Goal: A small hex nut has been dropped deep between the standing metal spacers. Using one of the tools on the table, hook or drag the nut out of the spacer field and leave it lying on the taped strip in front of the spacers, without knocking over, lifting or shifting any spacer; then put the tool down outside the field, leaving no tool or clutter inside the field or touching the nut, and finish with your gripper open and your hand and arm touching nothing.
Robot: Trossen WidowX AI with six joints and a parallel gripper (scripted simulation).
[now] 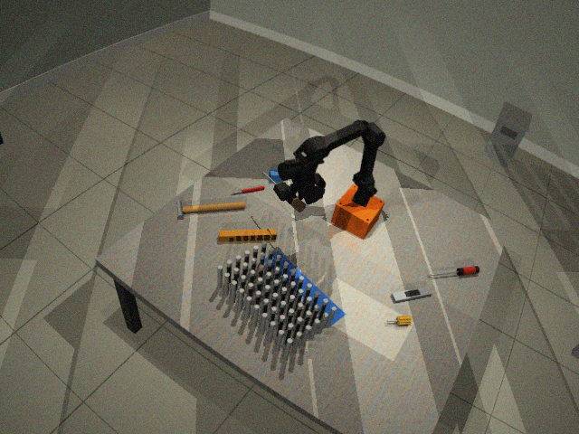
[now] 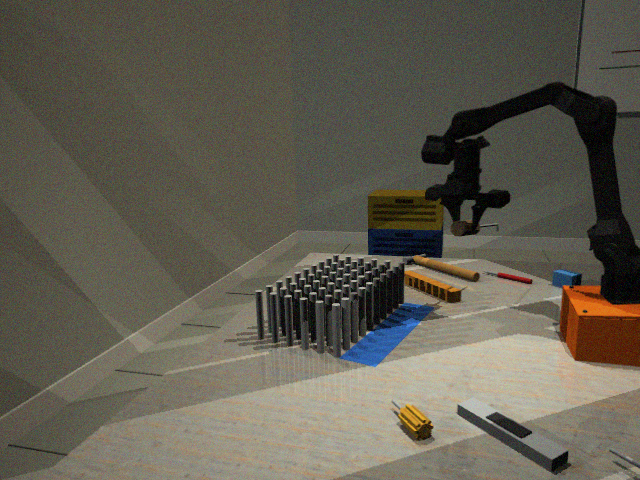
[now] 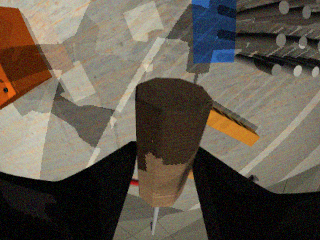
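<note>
My gripper tip is now 200 mm above the blue taped strip, 170 mm short of it and 150 mm to the right of it. The rest, counted from my gripper tip: hex nut (310 mm ahead, 200 mm below, 50 mm to the left); then orange bar (190 mm below, 130 mm to the right, 80 mm ahead); then wooden-handled tool (90 mm to the right, 50 mm behind, 10 mm below).
</note>
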